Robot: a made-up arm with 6 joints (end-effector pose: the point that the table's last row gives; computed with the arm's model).
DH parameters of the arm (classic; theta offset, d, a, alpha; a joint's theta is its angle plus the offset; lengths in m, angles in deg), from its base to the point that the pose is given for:
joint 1: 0 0.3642 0 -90
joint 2: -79.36 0 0.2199 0
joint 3: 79.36 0 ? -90
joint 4: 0 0.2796 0 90
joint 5: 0 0 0.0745 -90
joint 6: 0 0.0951 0 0
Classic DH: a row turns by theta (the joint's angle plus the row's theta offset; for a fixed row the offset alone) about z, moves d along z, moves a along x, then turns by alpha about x.
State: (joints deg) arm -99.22 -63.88 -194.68 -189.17 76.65 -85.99
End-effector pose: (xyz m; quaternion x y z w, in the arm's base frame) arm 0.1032 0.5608 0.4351 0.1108 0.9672 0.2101 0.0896
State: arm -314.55 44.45 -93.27 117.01 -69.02 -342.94
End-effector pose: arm 0.3337 0.1924 0.3375 -0.4673 0.7477 -0.4601 0.1043
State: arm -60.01 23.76 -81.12 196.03 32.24 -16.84
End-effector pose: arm 0.2472 -0.4215 0.3734 0.3850 0.6033 -0.4099 0.5655
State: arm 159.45 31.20 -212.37 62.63 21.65 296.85
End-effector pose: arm -0.0452 0.0493 0.9218 0.1510 -0.1042 -0.1814 0.9662
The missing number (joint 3, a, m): 0.0633
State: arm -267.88 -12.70 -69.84 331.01 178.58 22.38
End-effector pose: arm 0.0307 0.1776 0.5559 0.6244 0.2367 -0.2294 0.7082
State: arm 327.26 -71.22 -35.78 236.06 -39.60 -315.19
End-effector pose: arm 0.1381 0.0276 0.5590 0.5652 0.4880 0.4991 0.4397
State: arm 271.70 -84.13 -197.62 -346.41 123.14 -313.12
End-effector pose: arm 0.0133 0.5063 0.4202 0.1713 -0.1287 0.8967 0.3873
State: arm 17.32 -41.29 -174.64 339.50 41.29 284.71
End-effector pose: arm -0.3745 -0.1193 0.8440 0.1121 -0.0434 0.7925 0.5980
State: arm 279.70 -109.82 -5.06 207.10 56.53 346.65
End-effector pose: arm -0.0004 -0.1011 0.5833 0.2108 -0.0521 -0.6288 0.7466
